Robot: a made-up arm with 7 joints. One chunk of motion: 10 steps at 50 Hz.
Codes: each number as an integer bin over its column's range. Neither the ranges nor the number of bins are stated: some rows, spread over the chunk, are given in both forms.
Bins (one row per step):
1: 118 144 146 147 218 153
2: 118 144 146 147 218 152
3: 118 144 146 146 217 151
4: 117 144 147 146 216 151
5: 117 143 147 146 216 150
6: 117 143 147 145 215 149
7: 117 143 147 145 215 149
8: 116 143 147 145 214 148
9: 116 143 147 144 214 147
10: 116 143 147 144 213 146
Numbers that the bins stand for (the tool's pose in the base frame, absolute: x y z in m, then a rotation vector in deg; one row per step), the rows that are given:
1: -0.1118 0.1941 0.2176 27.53 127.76 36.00
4: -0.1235 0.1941 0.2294 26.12 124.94 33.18
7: -0.1235 0.1824 0.2294 24.71 123.53 30.35
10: -0.1353 0.1824 0.2294 23.29 120.71 26.12
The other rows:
2: -0.1118 0.1941 0.2176 27.53 127.76 34.59
3: -0.1118 0.1941 0.2176 26.12 126.35 33.18
5: -0.1235 0.1824 0.2294 26.12 124.94 31.76
6: -0.1235 0.1824 0.2294 24.71 123.53 30.35
8: -0.1353 0.1824 0.2294 24.71 122.12 28.94
9: -0.1353 0.1824 0.2294 23.29 122.12 27.53

